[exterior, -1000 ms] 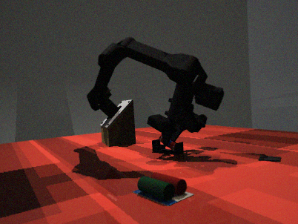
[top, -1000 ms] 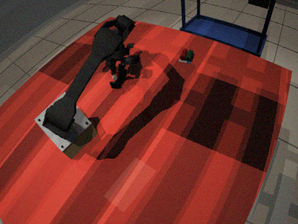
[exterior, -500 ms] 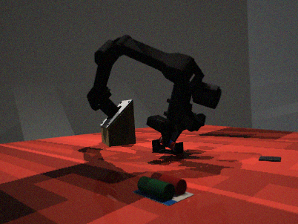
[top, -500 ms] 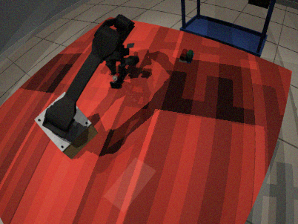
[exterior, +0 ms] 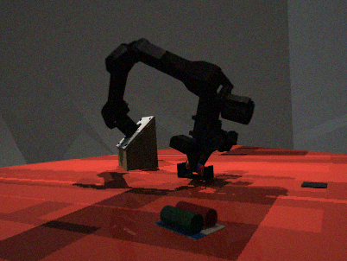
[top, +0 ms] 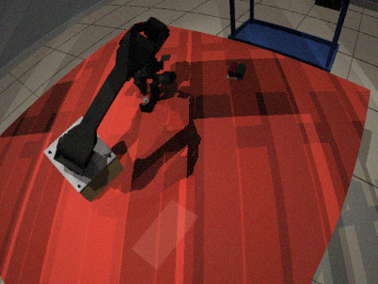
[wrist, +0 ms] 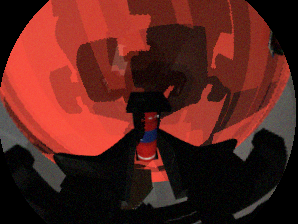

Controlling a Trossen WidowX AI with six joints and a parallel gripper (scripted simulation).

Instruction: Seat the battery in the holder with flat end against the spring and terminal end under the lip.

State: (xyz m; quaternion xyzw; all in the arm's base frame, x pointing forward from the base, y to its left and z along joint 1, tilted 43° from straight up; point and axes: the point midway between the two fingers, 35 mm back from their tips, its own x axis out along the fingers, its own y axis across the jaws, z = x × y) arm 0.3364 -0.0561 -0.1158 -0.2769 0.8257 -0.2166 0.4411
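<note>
Now: the battery 10 mm above my gripper tip. From my gripper tip the other things lie so: battery door (250 mm ahead, 120 mm to the left, 20 mm below).
</note>
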